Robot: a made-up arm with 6 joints.
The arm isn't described. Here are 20 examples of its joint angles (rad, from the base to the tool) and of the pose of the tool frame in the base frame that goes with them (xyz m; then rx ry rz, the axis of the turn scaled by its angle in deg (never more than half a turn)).
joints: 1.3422 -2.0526 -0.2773 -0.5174 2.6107 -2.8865
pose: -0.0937 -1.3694 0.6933 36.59 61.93 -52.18
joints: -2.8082 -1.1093 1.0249 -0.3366 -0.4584 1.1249
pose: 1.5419 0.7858 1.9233 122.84 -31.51 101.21
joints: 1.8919 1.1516 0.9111 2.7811 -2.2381 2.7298
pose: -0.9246 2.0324 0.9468 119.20 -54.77 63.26
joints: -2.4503 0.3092 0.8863 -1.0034 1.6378 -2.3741
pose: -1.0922 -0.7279 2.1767 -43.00 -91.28 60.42
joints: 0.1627 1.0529 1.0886 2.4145 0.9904 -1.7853
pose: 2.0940 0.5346 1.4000 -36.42 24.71 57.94
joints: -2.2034 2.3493 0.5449 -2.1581 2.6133 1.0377
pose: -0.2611 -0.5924 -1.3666 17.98 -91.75 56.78
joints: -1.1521 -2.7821 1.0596 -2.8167 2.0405 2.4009
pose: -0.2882 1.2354 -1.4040 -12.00 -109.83 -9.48
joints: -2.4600 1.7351 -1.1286 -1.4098 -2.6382 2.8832
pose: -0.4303 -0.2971 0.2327 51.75 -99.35 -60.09
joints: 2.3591 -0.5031 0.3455 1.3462 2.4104 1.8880
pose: 0.2544 -0.1737 2.5872 106.85 -82.65 -80.00
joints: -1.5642 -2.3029 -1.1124 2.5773 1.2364 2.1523
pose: 0.2072 0.8853 0.3730 61.41 -35.45 -51.60
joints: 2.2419 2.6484 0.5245 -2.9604 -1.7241 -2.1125
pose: -0.3108 -0.0073 -1.5443 -49.77 -55.62 135.10
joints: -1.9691 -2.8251 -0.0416 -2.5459 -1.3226 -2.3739
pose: 0.6724 1.0598 -0.4705 78.65 46.59 -17.28
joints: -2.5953 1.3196 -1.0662 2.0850 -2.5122 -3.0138
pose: -0.7231 -0.5848 0.0713 25.92 -71.09 152.21
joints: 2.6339 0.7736 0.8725 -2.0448 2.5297 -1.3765
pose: -1.7411 0.8369 1.3877 146.58 12.05 -24.51
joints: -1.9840 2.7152 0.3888 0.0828 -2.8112 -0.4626
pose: -0.2347 0.0905 -1.5166 -42.33 -65.12 -81.68
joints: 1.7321 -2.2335 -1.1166 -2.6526 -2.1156 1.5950
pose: -0.1140 -0.6849 0.3224 -48.18 74.19 -80.45
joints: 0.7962 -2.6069 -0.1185 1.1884 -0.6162 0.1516
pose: -1.0470 -1.2044 -0.4287 25.36 -76.03 -47.65
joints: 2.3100 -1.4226 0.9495 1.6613 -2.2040 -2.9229
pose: 1.5056 -1.6854 1.1300 -131.34 -70.94 61.52
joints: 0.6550 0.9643 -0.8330 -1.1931 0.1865 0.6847
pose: 0.6709 0.3981 0.4977 -17.91 91.44 -2.94
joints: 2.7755 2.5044 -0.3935 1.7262 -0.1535 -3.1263
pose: -0.0782 -0.0118 -1.1557 -94.92 21.28 3.95
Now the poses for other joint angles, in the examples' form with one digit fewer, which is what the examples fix.
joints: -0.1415 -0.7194 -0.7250 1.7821 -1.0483 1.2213
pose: -0.067 0.063 1.819 -144.6 94.5 -24.4
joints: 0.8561 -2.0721 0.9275 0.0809 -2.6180 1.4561
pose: -1.229 -1.800 -0.121 -64.3 -47.6 23.9
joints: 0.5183 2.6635 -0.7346 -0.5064 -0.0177 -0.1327
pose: -0.025 -0.268 -0.479 48.7 -157.3 58.5
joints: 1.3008 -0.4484 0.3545 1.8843 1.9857 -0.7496
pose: -0.126 -0.162 2.600 40.6 109.9 -119.5
